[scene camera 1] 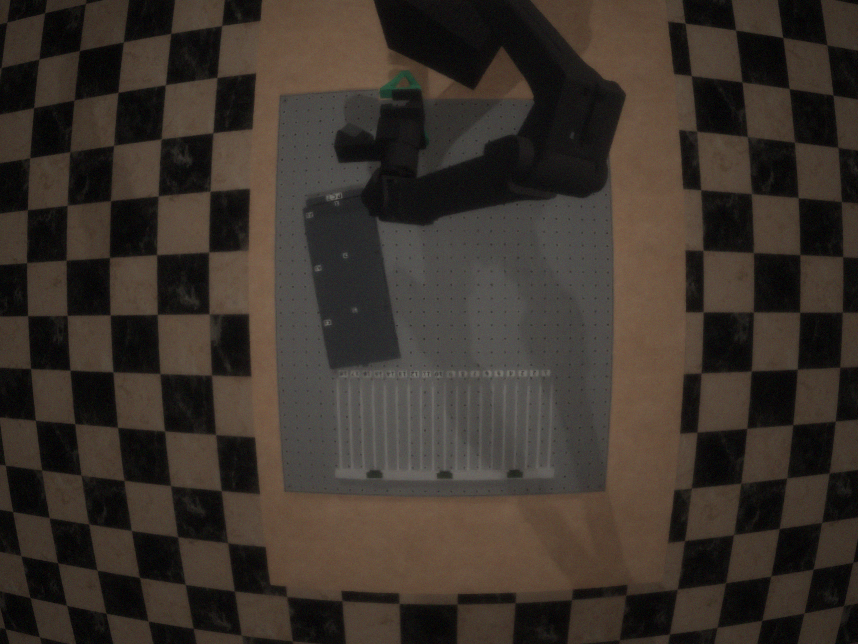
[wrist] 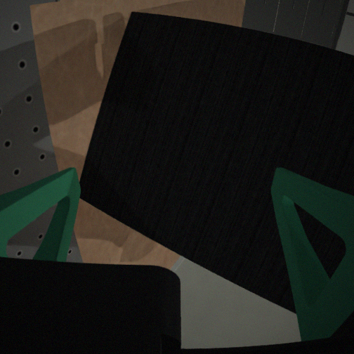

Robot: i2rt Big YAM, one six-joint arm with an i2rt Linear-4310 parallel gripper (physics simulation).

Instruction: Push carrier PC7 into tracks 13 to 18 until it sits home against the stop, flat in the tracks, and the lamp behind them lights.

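Places are measured from the arm's base along level axes (x right, y ahead, z up), in metres.
Where they show: gripper, fingertip midpoint: [scene camera 1: 408, 91].
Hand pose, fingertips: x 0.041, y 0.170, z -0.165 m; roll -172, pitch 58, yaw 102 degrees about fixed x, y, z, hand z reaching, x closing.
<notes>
Things, the pixels of their top centre, and the offset from my fingertips. "spot": a spot on its surface instead. Level surfaces: height alone.
- Carrier PC7 at its top centre: [scene camera 1: 347, 280] dx +0.087, dy +0.341, dz -0.099 m
- white stop bar at a spot on its surface: [scene camera 1: 415, 474] spot: dx -0.066, dy +0.699, dz -0.113 m
- perforated grey board at its surface level: dz -0.129 m
- tan table at its surface level: dz -0.142 m
Carrier PC7 [scene camera 1: 353, 284] is a long dark slab with small white marks, tilted slightly on the grey board. Its lower end lies just above the number strip at the left end of the white tracks [scene camera 1: 374, 422], outside the tracks. The small numbers are blurred; 13 to 18 appear at the left. A white stop bar [scene camera 1: 415, 474] with dark blocks, one of them [scene camera 1: 374, 474] behind the left tracks, closes the far end; no lit lamp shows. My gripper [scene camera 1: 404, 74] [wrist: 175, 178] is open and empty, beyond the carrier's labelled end, pointing away from the tracks. The arm covers that end's right corner.
The perforated grey board [scene camera 1: 575, 415] lies on a tan table [scene camera 1: 457, 540]. My arm [scene camera 1: 464, 187] reaches across the board's upper part from the right. A large black box-shaped body [scene camera 1: 436, 41] stands at the top; a big black surface [wrist: 210, 140] fills the wrist view beyond the fingers.
</notes>
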